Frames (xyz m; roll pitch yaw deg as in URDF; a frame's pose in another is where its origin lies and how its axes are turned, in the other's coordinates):
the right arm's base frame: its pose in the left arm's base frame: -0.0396 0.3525 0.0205 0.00 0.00 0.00
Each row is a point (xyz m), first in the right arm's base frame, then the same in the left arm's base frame.
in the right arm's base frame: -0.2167 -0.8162 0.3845
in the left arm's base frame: -0.2563 -0.4637 0.4050
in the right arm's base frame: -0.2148 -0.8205 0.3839
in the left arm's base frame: -0.2544 -0.4680 0.4044
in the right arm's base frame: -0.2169 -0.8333 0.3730
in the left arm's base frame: -0.2565 -0.4808 0.3935
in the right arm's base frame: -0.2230 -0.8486 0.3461
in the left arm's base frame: -0.2626 -0.4961 0.3666
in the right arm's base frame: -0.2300 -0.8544 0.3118
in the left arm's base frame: -0.2696 -0.5019 0.3323
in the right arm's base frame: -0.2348 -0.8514 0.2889
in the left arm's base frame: -0.2744 -0.4989 0.3094
